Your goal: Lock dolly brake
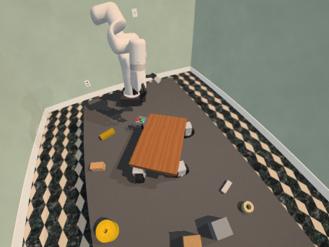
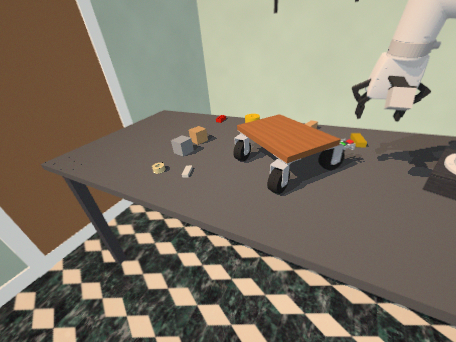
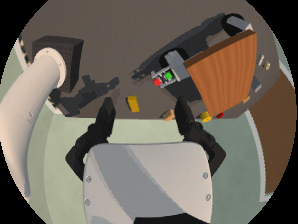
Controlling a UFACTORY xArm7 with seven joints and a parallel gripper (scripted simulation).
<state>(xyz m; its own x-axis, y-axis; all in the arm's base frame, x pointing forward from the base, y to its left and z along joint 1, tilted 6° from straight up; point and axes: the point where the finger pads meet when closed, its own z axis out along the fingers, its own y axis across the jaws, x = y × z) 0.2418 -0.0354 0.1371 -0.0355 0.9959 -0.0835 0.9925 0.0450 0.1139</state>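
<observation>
The brake pedal lies 120 mm below my hand, 50 mm ahead of it and 40 mm to the right of it. Round my hand: white block (570 mm ahead, 190 mm below, 140 mm to the left); tan cube (660 mm ahead, 170 mm below, 120 mm to the right); yellow block (240 mm to the right, 190 mm below, 20 mm behind).
</observation>
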